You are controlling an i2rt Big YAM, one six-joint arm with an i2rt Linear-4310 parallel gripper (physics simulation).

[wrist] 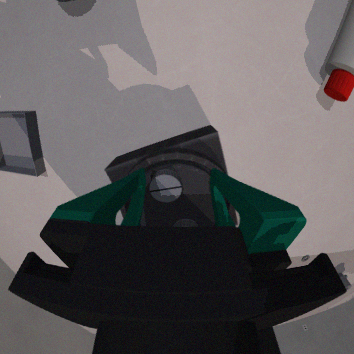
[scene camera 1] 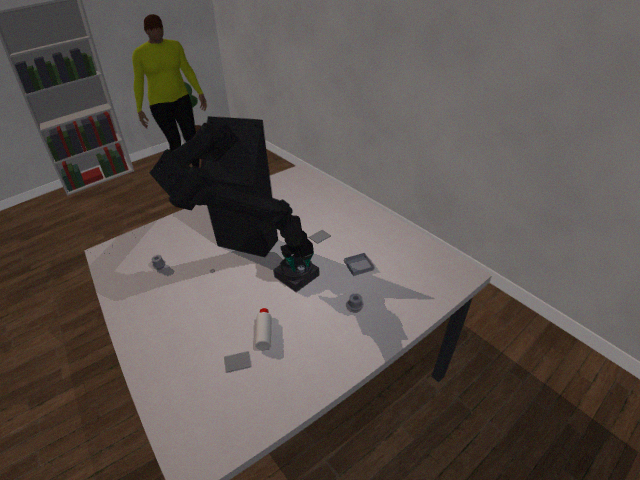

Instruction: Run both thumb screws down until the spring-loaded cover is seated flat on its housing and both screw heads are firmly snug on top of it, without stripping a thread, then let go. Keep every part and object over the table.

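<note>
The dark square housing stands on the table. A dark round cover sits in its top; whether it is flat or raised is unclear. One grey slotted screw head shows between the green fingers, nearer the left finger in the wrist view. A second round screw head is dim and mostly hidden behind the gripper body. Screw depth cannot be judged. My gripper is partly open over the housing, its fingers apart on either side of the cover, with nothing gripped.
A shallow grey tray lies beside the housing. A white bottle with a red cap lies nearby. Grey flanged parts and flat grey plates are on the table. A person stands behind the arm.
</note>
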